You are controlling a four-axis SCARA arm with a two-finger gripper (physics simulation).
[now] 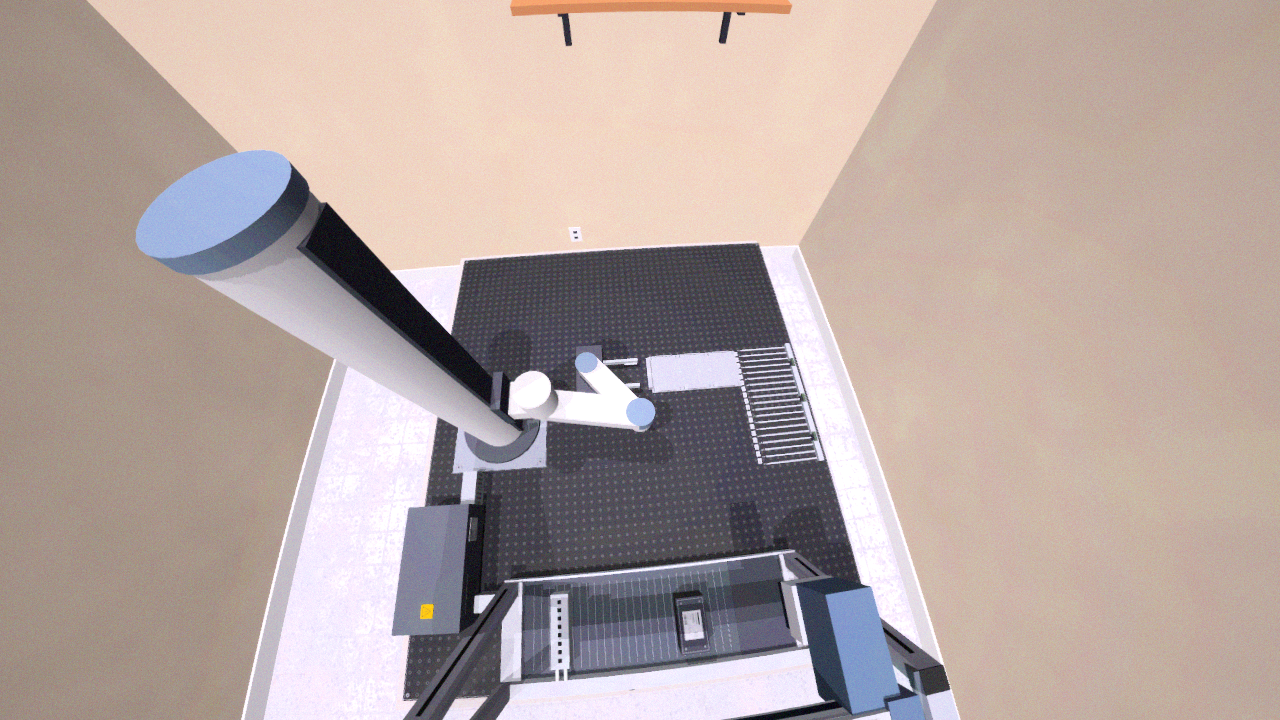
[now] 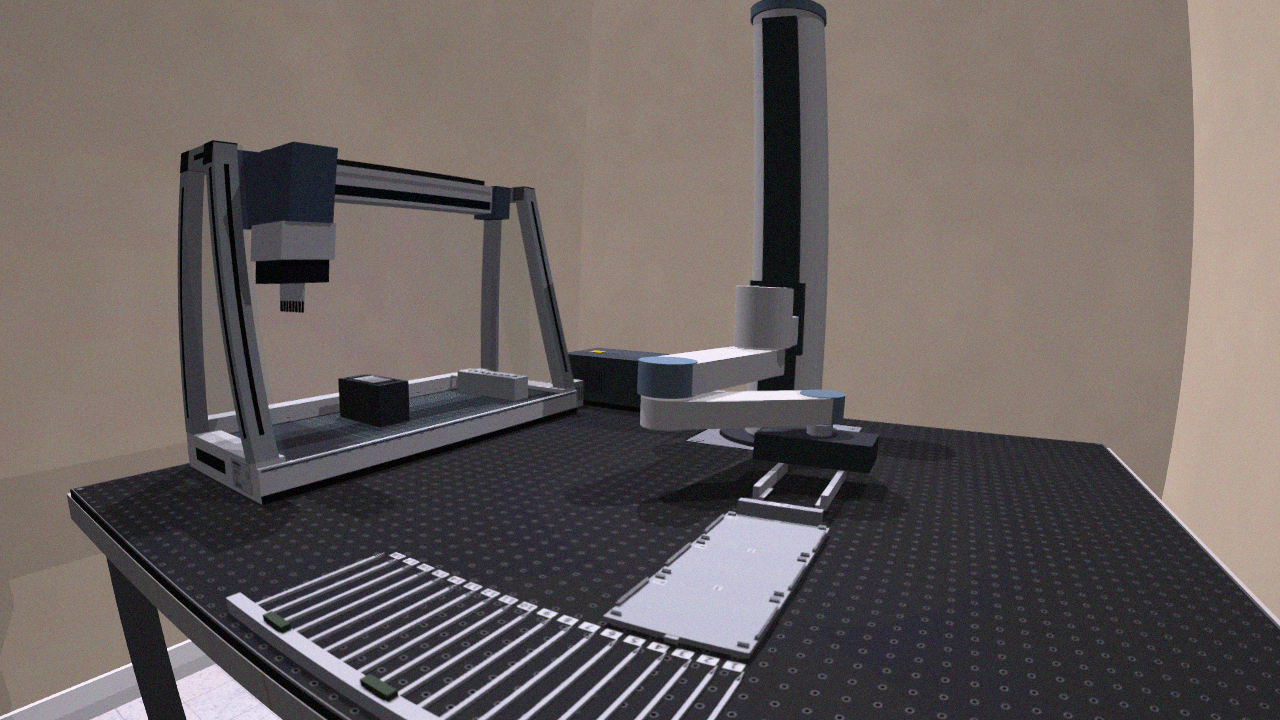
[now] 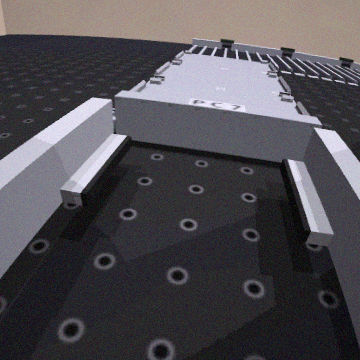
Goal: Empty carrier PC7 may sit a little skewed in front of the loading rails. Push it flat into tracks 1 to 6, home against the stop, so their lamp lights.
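Places are measured from the arm's base along level axes (x ahead, y left, z up), in centimetres.
Pixels of known places: gripper, fingertip midpoint: (image 1: 638, 372) (image 2: 789, 498) (image 3: 207, 133); arm's base, origin of the base link: (image 1: 503, 425).
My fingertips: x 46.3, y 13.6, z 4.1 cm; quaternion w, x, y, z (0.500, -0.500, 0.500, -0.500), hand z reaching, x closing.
Ahead of a thing's pixels: the offset from my fingertips to its top centre. "spot": to the spot under its first point.
The empty carrier PC7 {dx +19.3, dy -0.3, dz +0.2 cm} (image 1: 693, 371) (image 2: 716, 582) (image 3: 220, 80) is a flat pale plate with an upright end wall nearest the arm. It lies flat, roughly in line with the loading rails, its far edge at the near ends of the low-numbered tracks. The stop (image 1: 802, 391) (image 2: 324, 660) (image 3: 257, 49) is a pale bar across the far ends of the rails, with dark green blocks that show no lit lamp. My gripper (image 1: 636, 374) (image 2: 793, 497) (image 3: 207, 133) is shut and empty. Its two fingers stand apart, low, at the end wall's outer face; whether they touch it I cannot tell.
A gantry frame (image 2: 407, 189) with a blue head {spot: dx +31.4, dy -60.1, dz +40.1 cm} (image 2: 290, 183) stands on a tray-like deck holding a black box {spot: dx +6.4, dy -70.5, dz +9.3 cm} (image 1: 691, 622) (image 2: 373, 399) and a pale slotted block {spot: dx -25.8, dy -70.2, dz +6.6 cm} (image 1: 559, 631) (image 2: 490, 383). A dark grey box {spot: dx -57.6, dy -53.0, dz +8.7 cm} (image 1: 434, 564) (image 2: 617, 380) stands near the arm's column (image 2: 792, 179).
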